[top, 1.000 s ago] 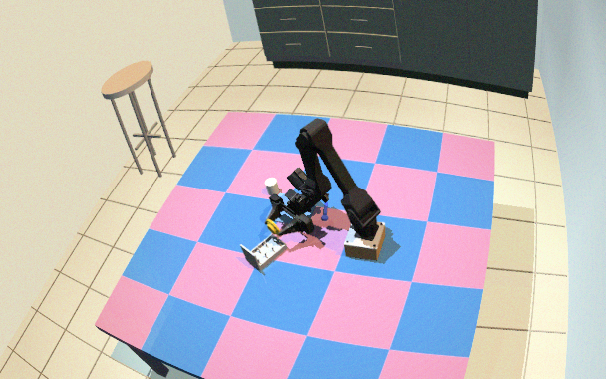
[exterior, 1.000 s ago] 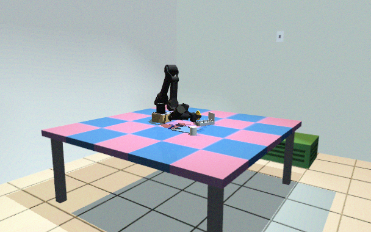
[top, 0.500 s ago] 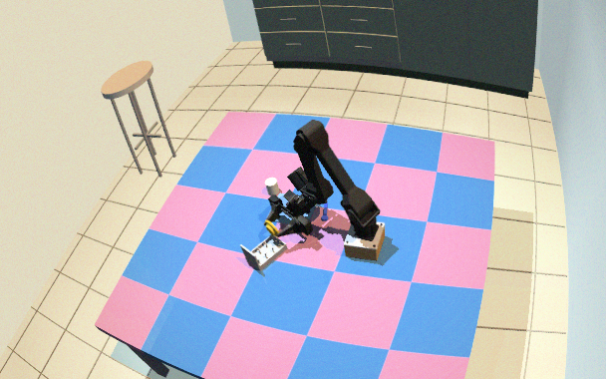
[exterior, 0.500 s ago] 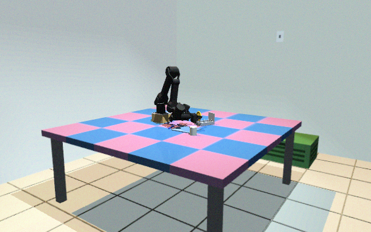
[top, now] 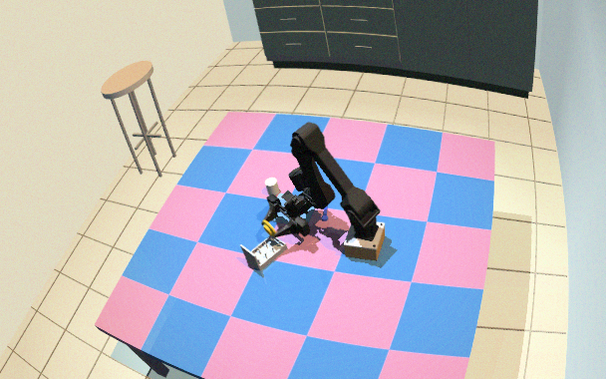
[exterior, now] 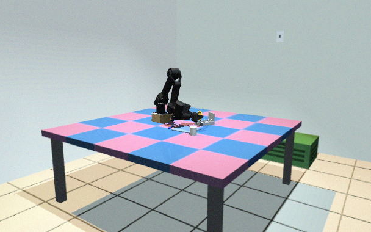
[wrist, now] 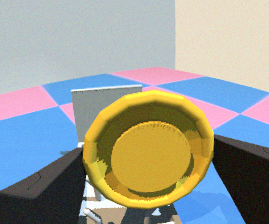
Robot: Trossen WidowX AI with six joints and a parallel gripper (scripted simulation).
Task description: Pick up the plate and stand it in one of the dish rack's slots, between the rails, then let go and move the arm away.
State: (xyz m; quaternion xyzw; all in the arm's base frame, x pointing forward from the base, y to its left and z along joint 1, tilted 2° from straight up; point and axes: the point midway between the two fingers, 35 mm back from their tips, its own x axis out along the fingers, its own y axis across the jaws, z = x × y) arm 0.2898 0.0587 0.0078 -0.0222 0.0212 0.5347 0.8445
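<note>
Now: the dish rack 50 mm to the left of my gripper tip and 50 mm below it. The rest, counted from my gripper tip: plate (10 mm to the right); then small blue utensil (120 mm behind, 180 mm to the right, 70 mm below); then pale blue mat (160 mm to the right, 70 mm below).
</note>
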